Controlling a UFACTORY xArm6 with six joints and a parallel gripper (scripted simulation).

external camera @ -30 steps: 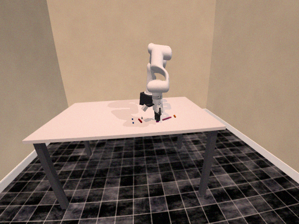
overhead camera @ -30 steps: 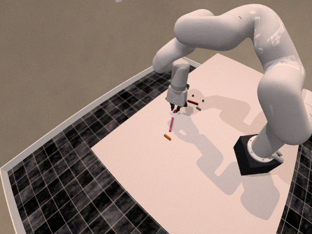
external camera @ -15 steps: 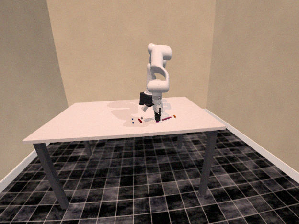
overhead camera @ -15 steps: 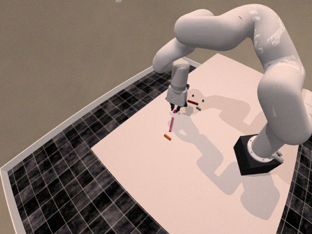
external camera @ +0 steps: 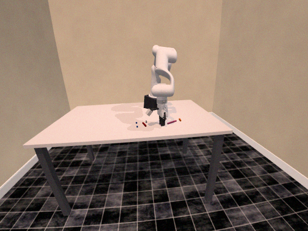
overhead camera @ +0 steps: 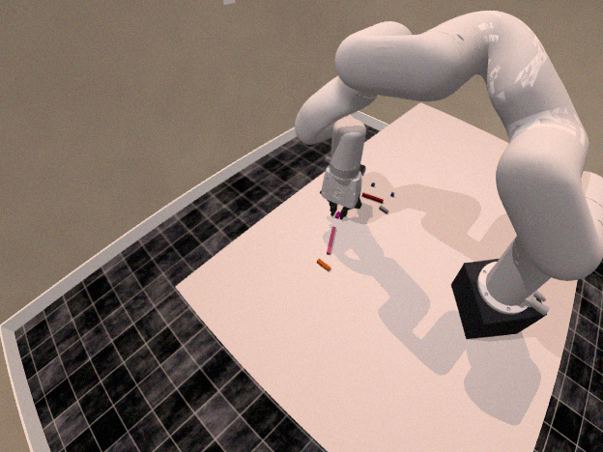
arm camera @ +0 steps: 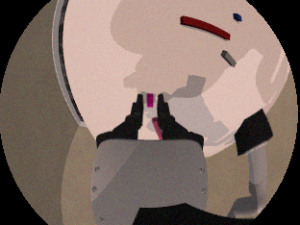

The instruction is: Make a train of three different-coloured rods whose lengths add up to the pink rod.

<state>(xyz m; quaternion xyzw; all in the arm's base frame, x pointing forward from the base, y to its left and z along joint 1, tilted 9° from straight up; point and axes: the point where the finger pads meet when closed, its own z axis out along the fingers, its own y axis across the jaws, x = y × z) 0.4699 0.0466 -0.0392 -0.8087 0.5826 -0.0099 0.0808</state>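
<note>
The magenta rod lies 2 cm below my hand. Round my hand: red rod 3 cm behind, 14 cm to the right, 2 cm below; grey rod 8 cm behind, 12 cm to the right, 2 cm below; pink rod 5 cm behind, 8 cm to the left, 2 cm below.
</note>
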